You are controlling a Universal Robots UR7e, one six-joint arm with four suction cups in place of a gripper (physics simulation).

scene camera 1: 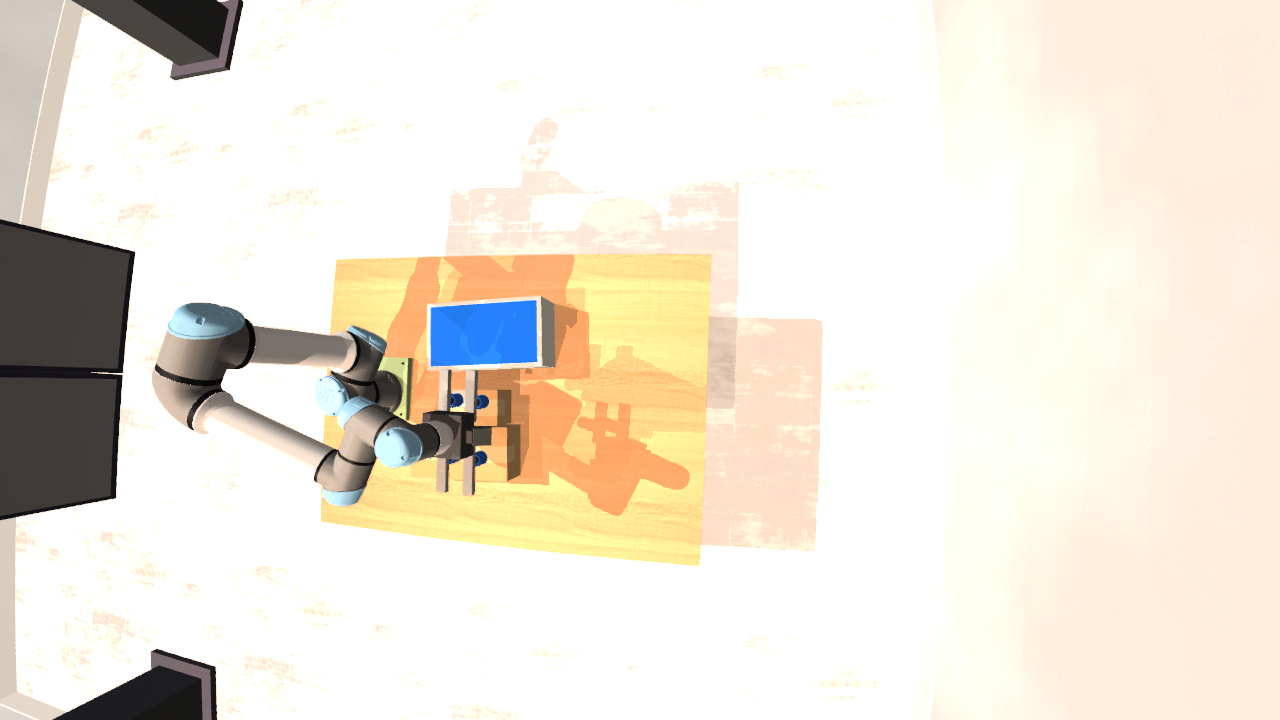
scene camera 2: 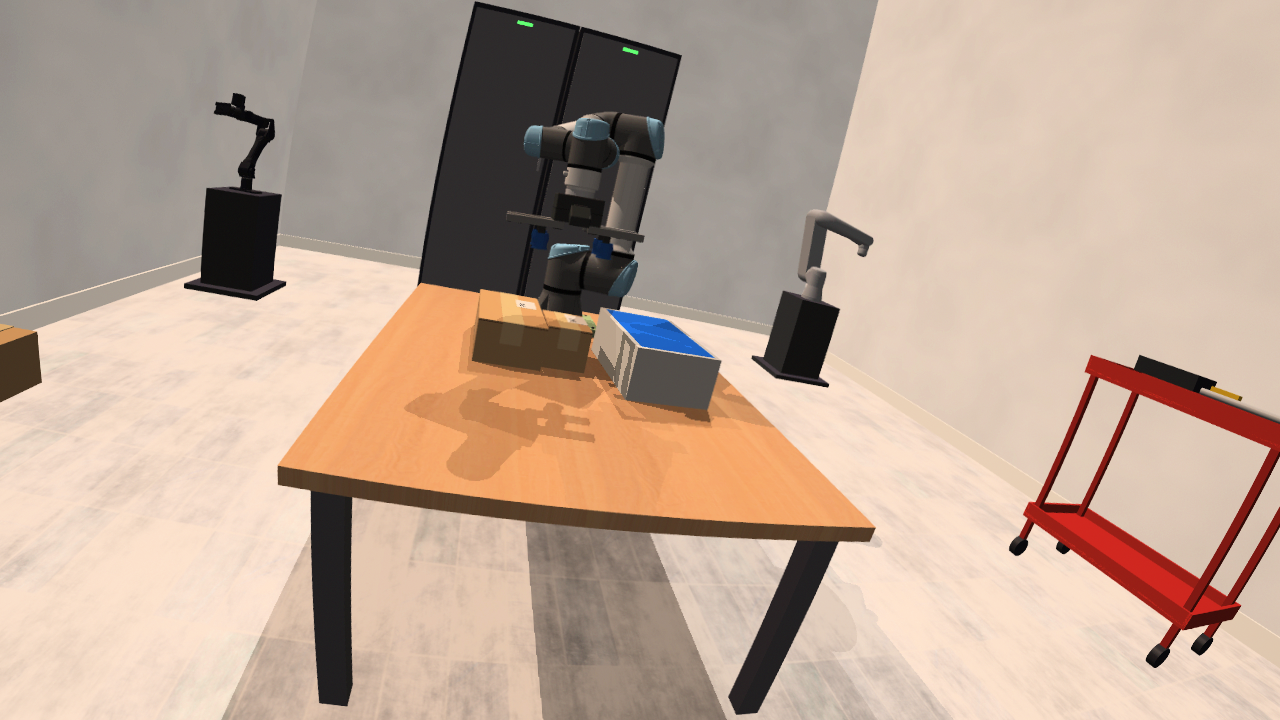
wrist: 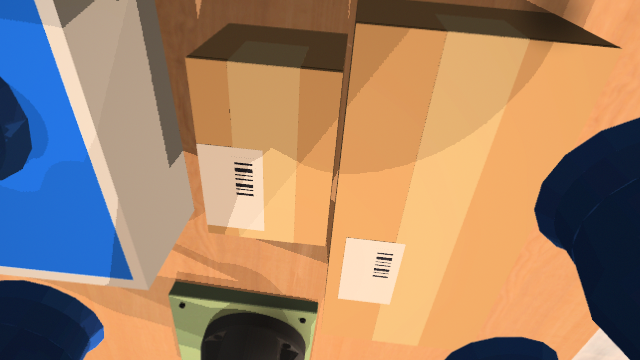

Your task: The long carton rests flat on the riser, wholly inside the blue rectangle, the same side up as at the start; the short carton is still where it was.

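Frame: origin at the arm's base, x ahead, y left, z up, level; metres.
Seen in the pictures: hand, tool point: [scene camera 2: 569, 251] [wrist: 279, 269]; arm's base, link origin: [scene camera 1: 382, 393] [wrist: 255, 343].
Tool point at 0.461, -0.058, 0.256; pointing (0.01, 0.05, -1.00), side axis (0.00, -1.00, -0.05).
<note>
Offsets run from my tool point to a thing's top centre, as dx, dy, dz. Level surfaces: height alone.
The long carton @[-0.130, -0.098, -0.175] [scene camera 1: 501, 461] [scene camera 2: 503, 344] [wrist: 380, 150] lies flat on the table, label up. The short carton @[-0.087, +0.038, -0.175] [scene camera 1: 494, 406] [scene camera 2: 567, 344] [wrist: 270, 110] lies flat beside it, between it and the grey riser @[-0.061, +0.254, -0.155] [scene camera 1: 546, 333] [scene camera 2: 671, 380] [wrist: 130, 150], with a narrow gap in the wrist view. The blue rectangle @[-0.061, +0.254, -0.155] [scene camera 1: 483, 333] [scene camera 2: 657, 331] [wrist: 50, 220] covers most of the riser's top; no carton is on it. My suction gripper [scene camera 1: 468, 429] [scene camera 2: 571, 243] hangs well above the cartons, touching nothing and holding nothing. It partly hides both cartons in scene camera 1.
The arm's green base plate [scene camera 1: 403, 385] [wrist: 187, 330] is on the wooden table @[dz -0.275] [scene camera 1: 657, 313] [scene camera 2: 626, 474] [wrist: 610, 105], close to the cartons and riser. Black cabinets [scene camera 2: 501, 134] stand behind the arm. A red trolley [scene camera 2: 1190, 398] stands on the floor at the right.
</note>
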